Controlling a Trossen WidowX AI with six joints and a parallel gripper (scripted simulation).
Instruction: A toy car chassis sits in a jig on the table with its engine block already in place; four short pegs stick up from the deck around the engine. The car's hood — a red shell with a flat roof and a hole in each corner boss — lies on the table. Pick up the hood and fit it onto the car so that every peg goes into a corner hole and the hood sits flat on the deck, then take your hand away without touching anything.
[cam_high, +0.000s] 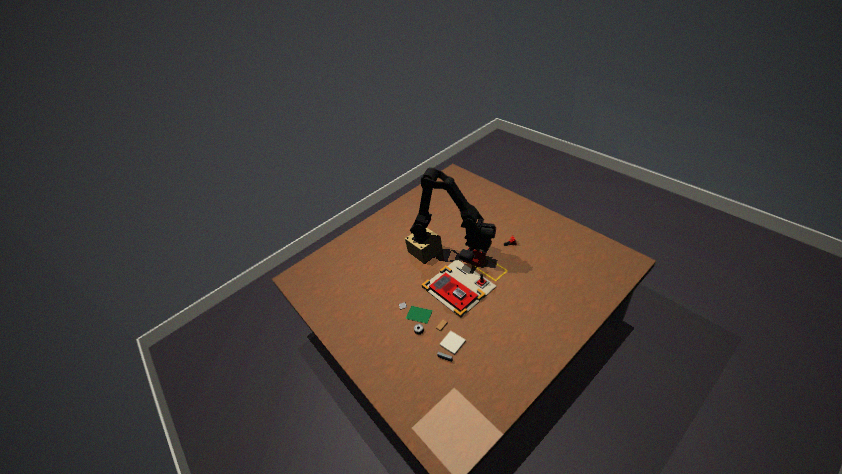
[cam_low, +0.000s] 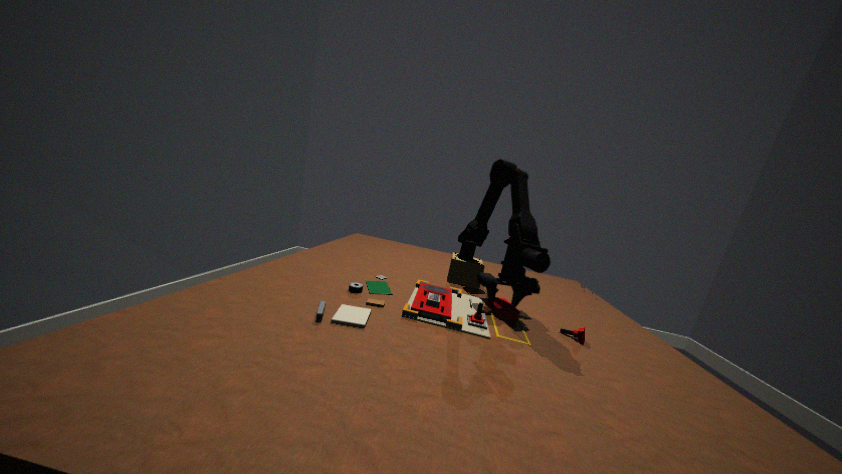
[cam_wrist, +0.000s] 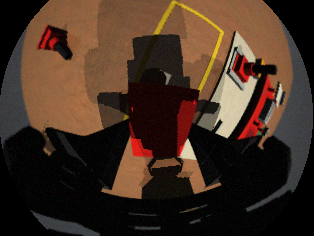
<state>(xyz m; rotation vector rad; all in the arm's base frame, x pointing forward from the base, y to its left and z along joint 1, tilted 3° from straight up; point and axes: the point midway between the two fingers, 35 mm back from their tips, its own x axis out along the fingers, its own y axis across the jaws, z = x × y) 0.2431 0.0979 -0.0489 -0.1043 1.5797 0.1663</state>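
Now: gripper tip 220 mm to the left of the grey engine block, 90 mm short of it and 10 mm below it. From my gripper tip the other things lie so: red hood 10 mm above; then green board 400 mm to the right, 10 mm below, 10 mm behind; then white plate 420 mm to the right, 200 mm ahead, 10 mm below.
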